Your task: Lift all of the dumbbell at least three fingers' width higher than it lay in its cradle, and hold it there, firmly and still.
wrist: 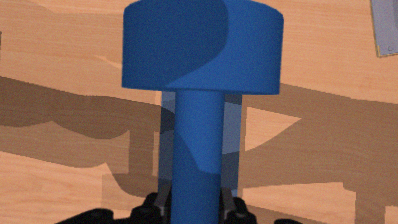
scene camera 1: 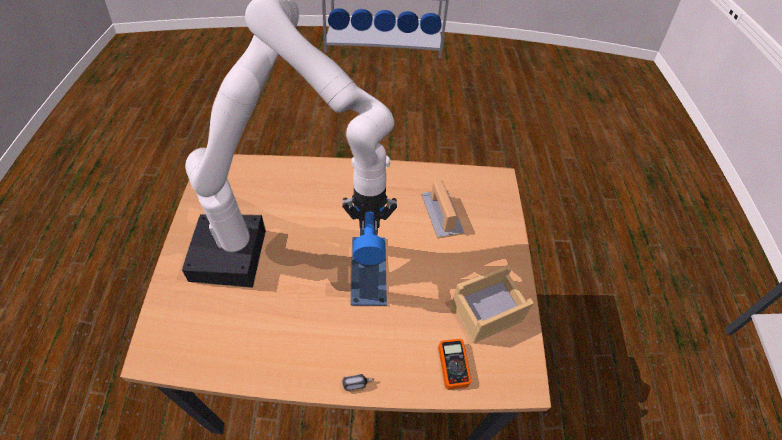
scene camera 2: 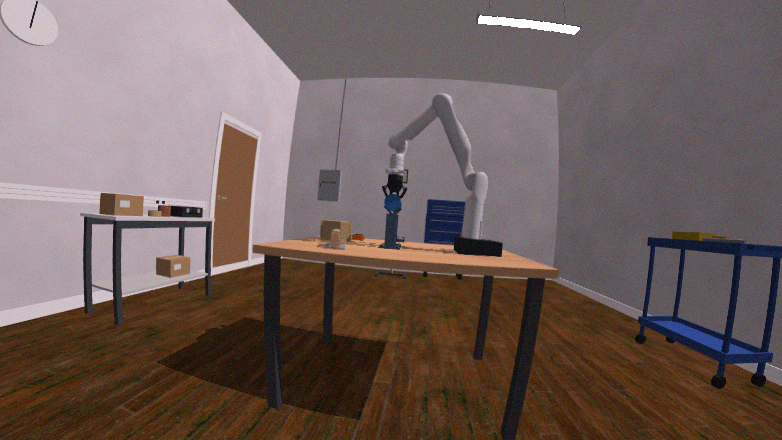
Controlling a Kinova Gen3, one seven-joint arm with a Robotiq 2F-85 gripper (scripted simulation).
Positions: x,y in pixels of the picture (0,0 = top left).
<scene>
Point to a blue dumbbell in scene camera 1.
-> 369,249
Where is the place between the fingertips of the gripper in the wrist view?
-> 195,203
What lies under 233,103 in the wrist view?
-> A grey-blue cradle.
</scene>
